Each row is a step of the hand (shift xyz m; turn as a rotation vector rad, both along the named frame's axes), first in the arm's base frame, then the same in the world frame.
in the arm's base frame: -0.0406 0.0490 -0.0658 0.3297 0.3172 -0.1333
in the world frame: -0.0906 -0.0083 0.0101 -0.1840 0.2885 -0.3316
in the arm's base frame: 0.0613 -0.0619 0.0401 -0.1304 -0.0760 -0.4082
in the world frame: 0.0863 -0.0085 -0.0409 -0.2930 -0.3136 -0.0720
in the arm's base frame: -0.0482 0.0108 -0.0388 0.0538 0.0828 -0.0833
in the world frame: -0.0502 -0.0271 0.0263 -0.0937 0.0398 -0.0796
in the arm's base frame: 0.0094 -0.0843 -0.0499 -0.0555 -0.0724 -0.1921
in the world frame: 0.0177 -0.0896 -0.0366 -0.1138 -0.1747 -0.0417
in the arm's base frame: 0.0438 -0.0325 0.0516 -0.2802 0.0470 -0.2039
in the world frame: 0.0713 0.0151 -0.0182 -0.2665 -0.1586 0.1616
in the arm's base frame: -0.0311 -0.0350 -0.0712 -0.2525 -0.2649 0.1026
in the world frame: -0.0406 -0.0746 -0.0066 0.1546 -0.2381 0.2527
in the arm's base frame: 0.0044 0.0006 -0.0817 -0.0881 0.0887 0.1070
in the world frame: -0.0585 -0.0404 -0.0405 -0.0039 0.0973 0.1326
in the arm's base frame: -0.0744 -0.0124 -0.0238 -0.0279 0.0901 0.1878
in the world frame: -0.0336 -0.0461 0.0548 0.0733 0.1597 0.1153
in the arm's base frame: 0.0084 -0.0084 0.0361 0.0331 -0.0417 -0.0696
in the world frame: 0.0341 0.0147 0.0081 -0.0149 -0.0584 -0.0636
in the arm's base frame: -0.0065 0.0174 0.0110 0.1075 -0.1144 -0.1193
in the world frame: -0.0046 0.0174 0.0119 0.0167 -0.1178 -0.1572
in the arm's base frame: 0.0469 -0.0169 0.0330 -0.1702 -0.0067 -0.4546
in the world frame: 0.0493 0.0188 -0.0282 -0.3815 -0.2955 -0.0526
